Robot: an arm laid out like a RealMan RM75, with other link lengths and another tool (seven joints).
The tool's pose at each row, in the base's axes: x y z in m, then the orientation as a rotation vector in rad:
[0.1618 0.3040 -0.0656 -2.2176 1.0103 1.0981]
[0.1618 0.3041 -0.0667 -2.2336 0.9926 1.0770]
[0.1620 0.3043 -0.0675 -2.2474 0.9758 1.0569]
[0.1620 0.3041 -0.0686 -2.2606 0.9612 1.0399]
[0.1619 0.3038 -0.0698 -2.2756 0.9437 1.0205]
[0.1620 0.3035 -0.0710 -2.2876 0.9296 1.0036]
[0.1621 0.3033 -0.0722 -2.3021 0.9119 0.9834]
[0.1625 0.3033 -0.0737 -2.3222 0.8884 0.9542]
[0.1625 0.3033 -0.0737 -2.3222 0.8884 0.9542]
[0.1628 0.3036 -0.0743 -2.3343 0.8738 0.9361]
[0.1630 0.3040 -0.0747 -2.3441 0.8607 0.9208]
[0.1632 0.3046 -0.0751 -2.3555 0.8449 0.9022]
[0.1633 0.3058 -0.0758 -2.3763 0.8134 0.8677]
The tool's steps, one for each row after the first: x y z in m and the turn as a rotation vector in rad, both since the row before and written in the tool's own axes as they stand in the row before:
[0.0009 0.0000 0.0007 -0.0009 0.0135 -0.0189]
[0.0007 -0.0002 0.0005 0.0000 0.0122 -0.0179]
[0.0010 0.0002 0.0005 -0.0014 0.0111 -0.0153]
[0.0010 0.0004 0.0006 -0.0018 0.0125 -0.0180]
[0.0011 0.0003 0.0005 -0.0009 0.0107 -0.0148]
[0.0011 0.0002 0.0006 -0.0014 0.0128 -0.0182]
[0.0013 -0.0001 0.0008 -0.0017 0.0188 -0.0247]
[0.0000 0.0000 0.0000 0.0000 0.0000 0.0000]
[0.0005 -0.0003 0.0004 -0.0010 0.0116 -0.0152]
[0.0003 -0.0003 0.0004 -0.0007 0.0094 -0.0134]
[0.0002 -0.0005 0.0006 -0.0006 0.0113 -0.0161]
[0.0001 -0.0008 0.0012 -0.0014 0.0205 -0.0313]

